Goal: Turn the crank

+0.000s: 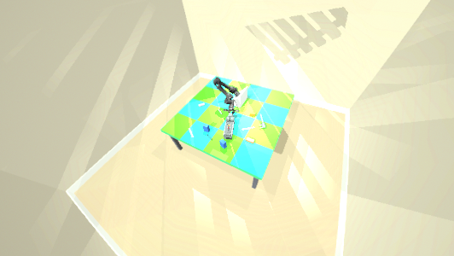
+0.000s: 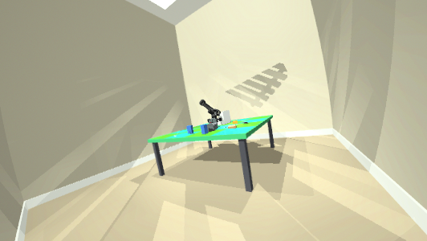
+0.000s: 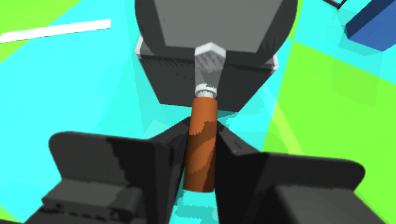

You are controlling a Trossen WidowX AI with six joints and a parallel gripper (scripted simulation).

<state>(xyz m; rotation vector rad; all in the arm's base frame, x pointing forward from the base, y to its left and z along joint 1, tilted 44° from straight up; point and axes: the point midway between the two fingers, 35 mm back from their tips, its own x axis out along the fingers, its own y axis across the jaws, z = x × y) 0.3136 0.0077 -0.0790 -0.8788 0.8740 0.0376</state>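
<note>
Now: gripper tip 2 cm below the crank handle, 2 cm past it and 1 cm to the left of it. Round my gripper tip: red pointer 19 cm ahead, 8 cm to the left, 5 cm above; then orange piece 21 cm to the left, 17 cm behind, 2 cm below; then black L-shaped key 33 cm ahead, 10 cm to the right, 2 cm below.
</note>
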